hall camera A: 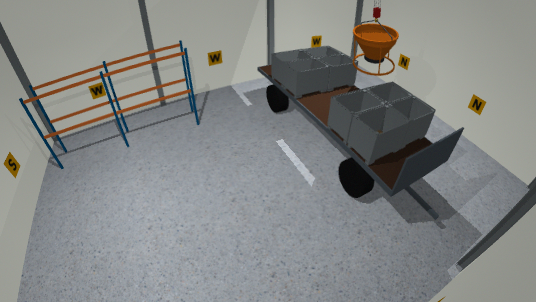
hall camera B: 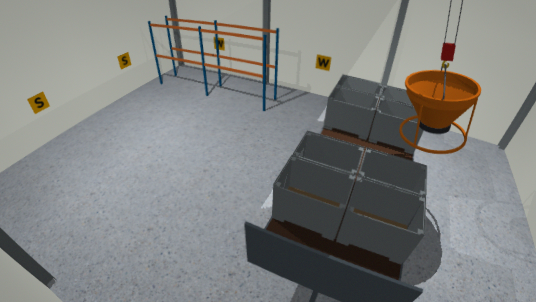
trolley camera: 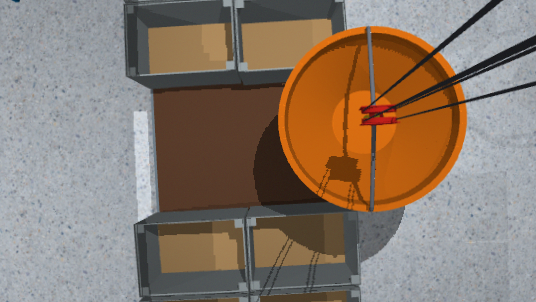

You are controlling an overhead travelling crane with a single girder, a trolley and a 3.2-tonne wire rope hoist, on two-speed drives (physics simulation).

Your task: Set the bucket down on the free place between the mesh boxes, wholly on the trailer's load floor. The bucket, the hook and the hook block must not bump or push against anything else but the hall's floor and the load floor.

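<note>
The orange bucket [hall camera A: 376,44] [hall camera B: 440,107] [trolley camera: 420,150] hangs upright in the air from my gripper, the hook [hall camera A: 376,20] [hall camera B: 445,65], which holds its bail. The red hook block [hall camera A: 377,12] [hall camera B: 448,52] [trolley camera: 380,121] is above the hook; the ropes slant in the trolley camera. In that view, the bucket is over the right part of the brown load floor [hall camera A: 315,106] [trolley camera: 210,145] and reaches past its right edge. It overlaps corners of the upper mesh boxes [trolley camera: 190,81] and lower mesh boxes [trolley camera: 195,287] there. The bucket's ring foot is hidden in the trolley camera.
Mesh boxes stand in a far group [hall camera A: 312,80] [hall camera B: 348,116] and a near group [hall camera A: 377,137] [hall camera B: 302,212] on the trailer. A grey headboard [hall camera A: 430,161] [hall camera B: 325,270] rises at the trailer's near end. A blue and orange rack [hall camera A: 53,153] [hall camera B: 264,92] stands by the W wall.
</note>
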